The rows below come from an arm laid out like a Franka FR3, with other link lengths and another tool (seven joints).
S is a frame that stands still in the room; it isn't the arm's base.
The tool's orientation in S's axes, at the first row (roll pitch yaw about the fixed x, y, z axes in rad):
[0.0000, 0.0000, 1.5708]
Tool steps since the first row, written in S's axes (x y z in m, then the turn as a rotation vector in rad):
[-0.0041, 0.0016, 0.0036, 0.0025, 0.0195, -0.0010]
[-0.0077, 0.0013, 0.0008, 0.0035, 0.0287, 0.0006]
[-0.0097, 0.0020, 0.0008, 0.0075, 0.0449, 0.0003]
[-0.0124, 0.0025, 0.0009, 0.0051, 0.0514, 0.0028]
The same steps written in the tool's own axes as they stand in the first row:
[0.0016, 0.0041, 0.0036, 0.0195, -0.0025, -0.0010]
[0.0013, 0.0077, 0.0008, 0.0287, -0.0035, 0.0006]
[0.0020, 0.0097, 0.0008, 0.0449, -0.0075, 0.0003]
[0.0025, 0.0124, 0.0009, 0.0514, -0.0051, 0.0028]

